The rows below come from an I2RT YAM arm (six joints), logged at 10 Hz.
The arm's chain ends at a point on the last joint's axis. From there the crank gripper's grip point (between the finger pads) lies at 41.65 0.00 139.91 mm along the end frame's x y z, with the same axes.
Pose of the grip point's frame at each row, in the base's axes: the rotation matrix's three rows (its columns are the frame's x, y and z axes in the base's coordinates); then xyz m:
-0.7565 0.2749 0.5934; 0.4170 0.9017 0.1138; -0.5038 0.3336 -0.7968; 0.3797 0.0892 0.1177
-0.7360 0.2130 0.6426; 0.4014 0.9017 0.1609; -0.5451 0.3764 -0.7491; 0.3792 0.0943 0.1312
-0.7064 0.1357 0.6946; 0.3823 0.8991 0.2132; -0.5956 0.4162 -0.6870; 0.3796 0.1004 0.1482
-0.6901 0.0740 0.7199; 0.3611 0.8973 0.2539; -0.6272 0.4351 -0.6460; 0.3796 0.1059 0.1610
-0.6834 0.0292 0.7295; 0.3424 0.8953 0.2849; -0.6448 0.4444 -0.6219; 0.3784 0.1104 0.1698
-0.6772 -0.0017 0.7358; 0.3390 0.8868 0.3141; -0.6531 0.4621 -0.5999; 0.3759 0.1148 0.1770
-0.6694 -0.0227 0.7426; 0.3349 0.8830 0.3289; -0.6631 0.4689 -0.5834; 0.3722 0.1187 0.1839
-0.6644 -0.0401 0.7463; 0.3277 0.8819 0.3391; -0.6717 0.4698 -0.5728; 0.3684 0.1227 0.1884
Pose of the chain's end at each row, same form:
-0.7565 0.2749 0.5934; 0.4170 0.9017 0.1138; -0.5038 0.3336 -0.7968; 0.3282 0.0559 0.2502
-0.7360 0.2130 0.6426; 0.4014 0.9017 0.1609; -0.5451 0.3764 -0.7491; 0.3199 0.0551 0.2587
-0.7064 0.1357 0.6946; 0.3823 0.8991 0.2132; -0.5956 0.4162 -0.6870; 0.3118 0.0546 0.2691
-0.6901 0.0740 0.7199; 0.3611 0.8973 0.2539; -0.6272 0.4351 -0.6460; 0.3076 0.0553 0.2775
-0.6834 0.0292 0.7295; 0.3424 0.8953 0.2849; -0.6448 0.4444 -0.6219; 0.3048 0.0563 0.2837
-0.6772 -0.0017 0.7358; 0.3390 0.8868 0.3141; -0.6531 0.4621 -0.5999; 0.3012 0.0567 0.2881
-0.6694 -0.0227 0.7426; 0.3349 0.8830 0.3289; -0.6631 0.4689 -0.5834; 0.2962 0.0587 0.2931
-0.6644 -0.0401 0.7463; 0.3277 0.8819 0.3391; -0.6717 0.4698 -0.5728; 0.2917 0.0616 0.2965

